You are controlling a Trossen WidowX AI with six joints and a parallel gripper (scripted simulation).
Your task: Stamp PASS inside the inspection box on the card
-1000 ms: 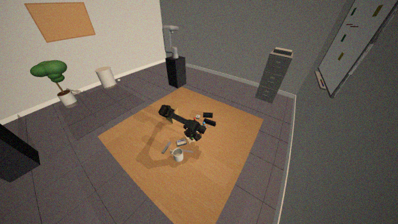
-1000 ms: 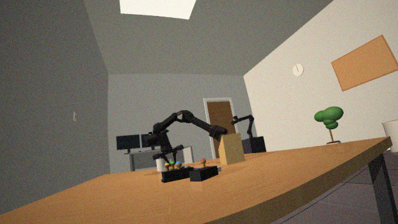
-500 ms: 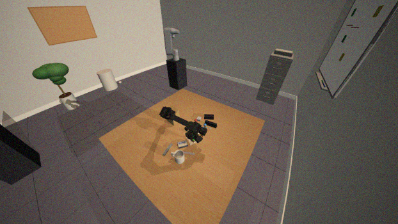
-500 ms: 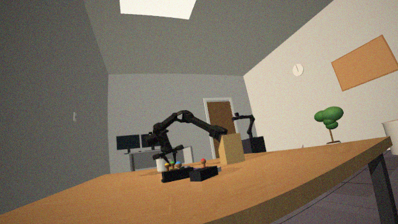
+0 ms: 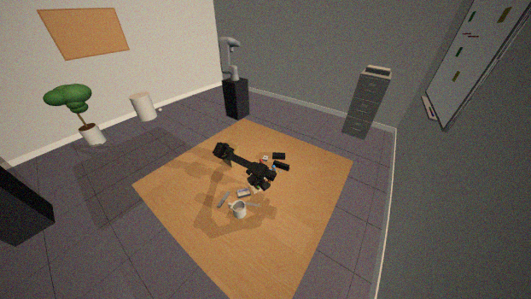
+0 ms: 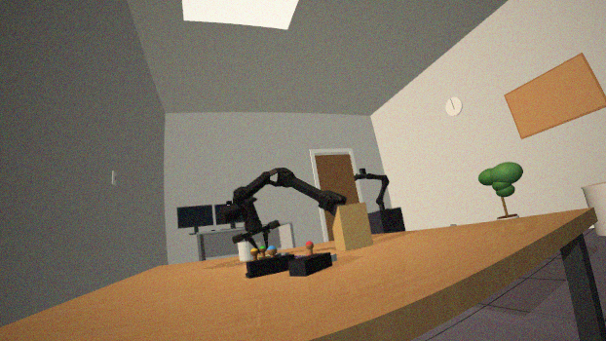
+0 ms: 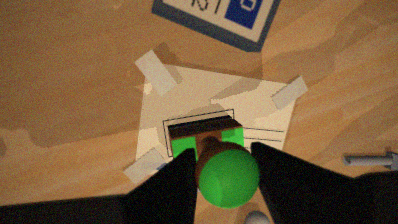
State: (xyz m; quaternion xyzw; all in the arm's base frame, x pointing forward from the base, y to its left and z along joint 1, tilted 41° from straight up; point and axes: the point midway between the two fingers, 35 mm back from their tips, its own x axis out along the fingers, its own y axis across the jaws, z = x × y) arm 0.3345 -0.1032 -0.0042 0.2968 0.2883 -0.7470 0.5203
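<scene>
The green-knobbed pass stamp lies 20 mm below my gripper tip. From my gripper tip the other things lie so: purple ink pad (130 mm to the left, 70 mm behind, 30 mm below); then cream card (40 mm below, 10 mm behind); then white cylinder (150 mm to the left, 30 mm below, 20 mm ahead).
</scene>
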